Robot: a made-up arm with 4 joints.
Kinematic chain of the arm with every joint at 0, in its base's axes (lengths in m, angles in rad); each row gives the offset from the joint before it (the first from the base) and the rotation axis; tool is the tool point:
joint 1: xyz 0 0 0.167 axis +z
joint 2: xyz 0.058 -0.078 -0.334 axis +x
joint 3: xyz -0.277 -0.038 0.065 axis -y
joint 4: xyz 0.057 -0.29 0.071 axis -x
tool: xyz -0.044 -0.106 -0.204
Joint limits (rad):
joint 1: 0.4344..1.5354
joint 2: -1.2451..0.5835
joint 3: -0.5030..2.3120
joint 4: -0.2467..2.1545
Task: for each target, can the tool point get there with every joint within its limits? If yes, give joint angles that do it. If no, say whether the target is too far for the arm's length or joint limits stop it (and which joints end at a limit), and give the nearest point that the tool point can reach.
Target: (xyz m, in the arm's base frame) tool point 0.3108 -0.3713 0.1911
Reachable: yes | joints 1.0372 -0.6597 1.1097 0.4977
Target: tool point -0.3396 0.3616 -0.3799
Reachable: no: joint limits stop it (at a limit: joint 1, joint 2, joint 3, joint 4) | nearest point -0.0912 -0.0771 0.2508 | short by 0.807 m
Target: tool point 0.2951 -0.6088 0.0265
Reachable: yes | joints 0.9035 -0.1914 1.4291 1.1273
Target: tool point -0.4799 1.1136 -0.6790
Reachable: no: too far | nearest point 0.3836 -0.1026 -0.3904 | short by 1.519 m
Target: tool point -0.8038 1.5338 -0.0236
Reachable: no: too far | nearest point -0.2210 0.0076 0.3573 | short by 1.677 m
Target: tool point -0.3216 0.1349 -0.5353
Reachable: no: joint limits stop it (at a limit: joint 1, joint 2, joint 4) | nearest point -0.0565 -0.4091 -0.4505 | short by 0.611 m
